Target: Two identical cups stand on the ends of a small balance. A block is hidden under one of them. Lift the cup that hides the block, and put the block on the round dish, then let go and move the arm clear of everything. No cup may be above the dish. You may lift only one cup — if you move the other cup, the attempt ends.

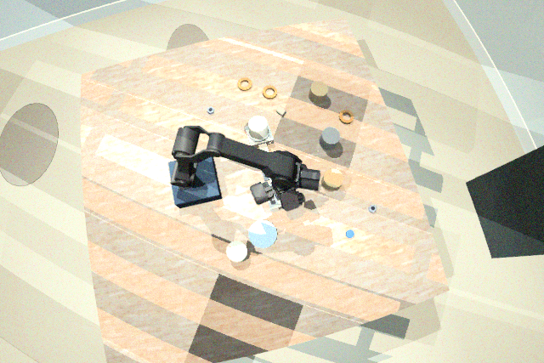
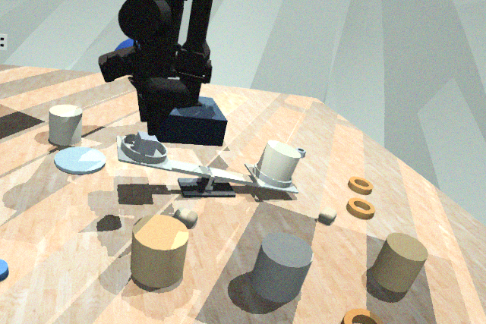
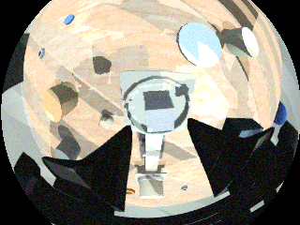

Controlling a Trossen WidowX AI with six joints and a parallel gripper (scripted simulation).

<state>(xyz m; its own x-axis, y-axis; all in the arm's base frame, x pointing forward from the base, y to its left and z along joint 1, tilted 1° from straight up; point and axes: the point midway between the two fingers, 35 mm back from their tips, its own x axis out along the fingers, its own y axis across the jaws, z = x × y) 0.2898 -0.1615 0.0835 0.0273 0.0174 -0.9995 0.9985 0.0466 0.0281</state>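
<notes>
Now: gripper tip 30 mm above the small pale block. The rest, counted from my gripper tip: grey cylinder 250 mm ahead, 150 mm to the left, 80 mm below; blue disc 190 mm ahead, 220 mm to the right, 110 mm below; light blue round dish 100 mm behind, 100 mm to the right, 110 mm below.
</notes>
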